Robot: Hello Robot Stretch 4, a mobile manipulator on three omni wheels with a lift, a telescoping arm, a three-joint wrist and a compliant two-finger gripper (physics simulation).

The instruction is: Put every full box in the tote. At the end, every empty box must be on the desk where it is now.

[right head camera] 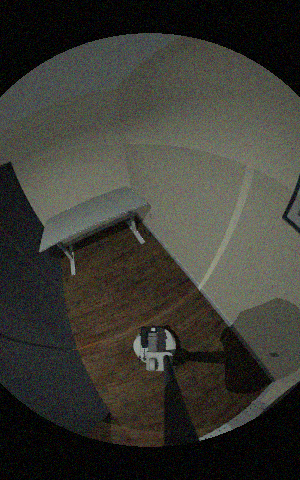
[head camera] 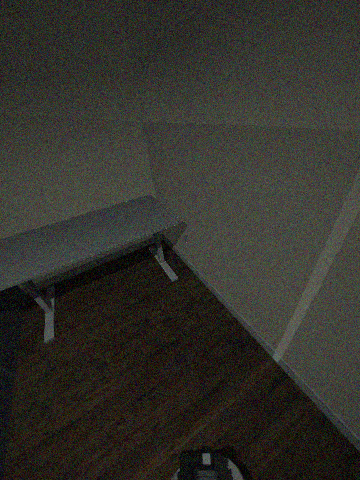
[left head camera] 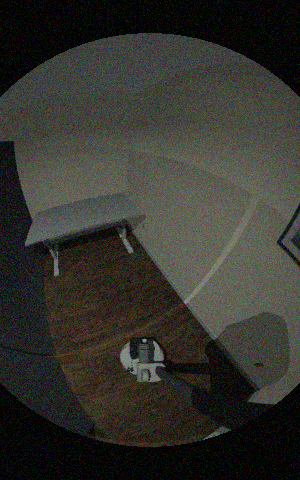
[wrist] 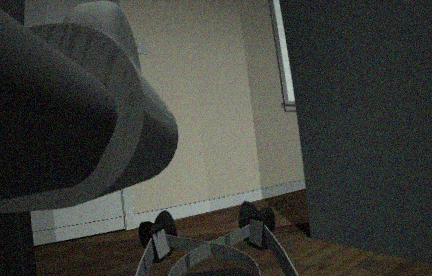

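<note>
A pale grey desk (head camera: pixel 95 227) (left head camera: pixel 85 215) (right head camera: pixel 95 212) with white legs stands at the left against the far wall in the three head views. No box and no tote can be made out in these dim, grainy views. My gripper (wrist: pixel 206 221) is open at the bottom of the wrist view, its two dark fingertips wide apart with floor and wall showing between them. It is not near any object, and I cannot make it out clearly in the head views.
A tall dark partition (left head camera: pixel 25 300) (right head camera: pixel 30 285) (wrist: pixel 365 125) stands left in both side head views and right in the wrist view. A wall (head camera: pixel 250 200) runs along the right of the wood floor (head camera: pixel 125 350). A window (wrist: pixel 285 55) shows beside the partition in the wrist view.
</note>
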